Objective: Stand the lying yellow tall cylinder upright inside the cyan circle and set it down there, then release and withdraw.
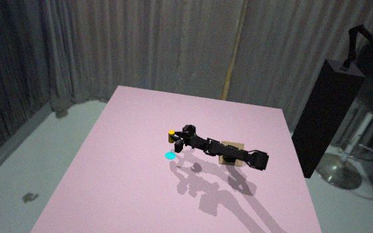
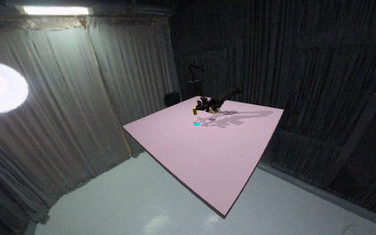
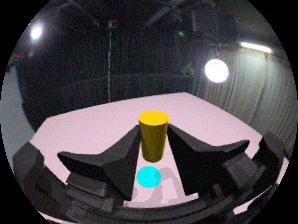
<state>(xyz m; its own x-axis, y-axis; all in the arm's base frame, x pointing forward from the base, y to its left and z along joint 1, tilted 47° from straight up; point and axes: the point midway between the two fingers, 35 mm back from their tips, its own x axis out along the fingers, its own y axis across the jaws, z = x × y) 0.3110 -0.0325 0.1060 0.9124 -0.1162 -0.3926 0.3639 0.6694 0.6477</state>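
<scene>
My gripper tip is 16 cm above the cyan circle. The rest, counted from my gripper tip: yellow tall cylinder (2 cm below).
</scene>
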